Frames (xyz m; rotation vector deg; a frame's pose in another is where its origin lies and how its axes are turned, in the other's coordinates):
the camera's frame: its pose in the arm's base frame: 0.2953 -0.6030 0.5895 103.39 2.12 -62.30
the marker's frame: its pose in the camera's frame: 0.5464 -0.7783 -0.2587 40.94 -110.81 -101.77
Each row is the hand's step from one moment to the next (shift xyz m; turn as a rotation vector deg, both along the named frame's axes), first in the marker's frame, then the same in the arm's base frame.
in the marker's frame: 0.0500 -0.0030 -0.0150 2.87 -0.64 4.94
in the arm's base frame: -0.0355 0.0369 -0.0106 -1.38 2.09 5.18
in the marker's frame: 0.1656 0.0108 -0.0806 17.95 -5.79 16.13
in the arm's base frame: -0.1333 0.1091 -0.0659 -8.27 15.33 17.68
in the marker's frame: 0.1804 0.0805 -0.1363 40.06 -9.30 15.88
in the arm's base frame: -0.1948 0.0715 -0.1207 -22.09 32.86 19.38
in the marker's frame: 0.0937 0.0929 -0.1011 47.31 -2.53 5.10
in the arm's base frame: -0.1376 0.0016 -0.0933 -32.63 33.48 9.23
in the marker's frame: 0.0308 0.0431 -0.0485 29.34 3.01 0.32
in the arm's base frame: -0.0547 -0.0077 -0.0460 -23.51 17.58 2.85
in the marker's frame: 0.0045 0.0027 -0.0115 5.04 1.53 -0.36
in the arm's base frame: -0.0058 0.0018 -0.0111 -4.75 2.30 0.07
